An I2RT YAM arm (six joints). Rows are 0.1 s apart.
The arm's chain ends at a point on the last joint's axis. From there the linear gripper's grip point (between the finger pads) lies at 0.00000 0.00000 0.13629 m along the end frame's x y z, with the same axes.
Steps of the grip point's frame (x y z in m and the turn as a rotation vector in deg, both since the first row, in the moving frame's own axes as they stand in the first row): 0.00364, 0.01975, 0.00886, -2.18, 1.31, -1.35; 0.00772, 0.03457, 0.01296, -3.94, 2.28, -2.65; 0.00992, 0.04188, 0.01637, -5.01, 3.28, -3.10; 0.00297, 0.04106, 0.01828, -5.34, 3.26, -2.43
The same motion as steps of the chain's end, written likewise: 0.00046, 0.01460, 0.00899, -2.18, 1.31, -1.35; 0.00209, 0.02534, 0.01339, -3.94, 2.28, -2.65; 0.00181, 0.03020, 0.01711, -5.01, 3.28, -3.10; -0.00504, 0.02855, 0.01909, -5.34, 3.26, -2.43
